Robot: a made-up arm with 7 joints.
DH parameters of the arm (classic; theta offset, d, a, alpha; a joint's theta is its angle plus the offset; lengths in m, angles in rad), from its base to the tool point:
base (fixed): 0 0.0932 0 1.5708
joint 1: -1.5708 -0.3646 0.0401 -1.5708
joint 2: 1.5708 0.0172 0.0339 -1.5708
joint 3: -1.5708 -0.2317 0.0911 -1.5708
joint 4: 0 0.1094 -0.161 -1.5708
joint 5: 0 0.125 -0.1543 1.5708
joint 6: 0 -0.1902 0.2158 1.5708
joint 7: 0.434 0 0.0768 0
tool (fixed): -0.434 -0.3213 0 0
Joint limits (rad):
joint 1: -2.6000..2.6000
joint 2: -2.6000..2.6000
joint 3: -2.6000..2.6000
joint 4: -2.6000..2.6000
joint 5: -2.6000..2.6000
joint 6: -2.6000..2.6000
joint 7: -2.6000..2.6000
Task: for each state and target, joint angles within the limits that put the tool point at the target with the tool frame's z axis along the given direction. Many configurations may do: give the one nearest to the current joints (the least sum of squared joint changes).
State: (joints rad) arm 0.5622 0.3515 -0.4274 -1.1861 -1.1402 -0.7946 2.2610
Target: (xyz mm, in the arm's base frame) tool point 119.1 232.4 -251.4 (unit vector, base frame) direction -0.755 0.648 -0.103
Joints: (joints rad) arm -0.2363 0.3174 -1.1611 -1.2023 -0.5547 -0.9898 2.4174
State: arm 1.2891 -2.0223 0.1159 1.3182 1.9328 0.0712 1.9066
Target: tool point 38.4 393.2 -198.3 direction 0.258 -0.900 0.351
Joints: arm 0.8619 -2.4768 0.4832 1.5252 2.5544 -0.8267 2.3645
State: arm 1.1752 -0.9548 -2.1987 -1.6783 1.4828 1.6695 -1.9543
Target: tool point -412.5 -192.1 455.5 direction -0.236 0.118 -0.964
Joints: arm 1.2147 -1.2896 -2.6000 -2.0383 1.9815 2.3823 -1.9038
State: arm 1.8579 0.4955 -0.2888 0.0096 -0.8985 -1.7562 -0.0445
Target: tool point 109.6 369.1 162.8 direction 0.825 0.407 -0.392
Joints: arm 2.1401 0.2681 -0.3709 -0.6012 -0.0345 -1.5815 -0.1848
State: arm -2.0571 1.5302 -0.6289 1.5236 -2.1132 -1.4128 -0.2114
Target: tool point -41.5 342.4 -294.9 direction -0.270 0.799 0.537
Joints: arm -2.0028 1.9794 -0.7003 1.1846 -2.1900 -1.5949 0.2017
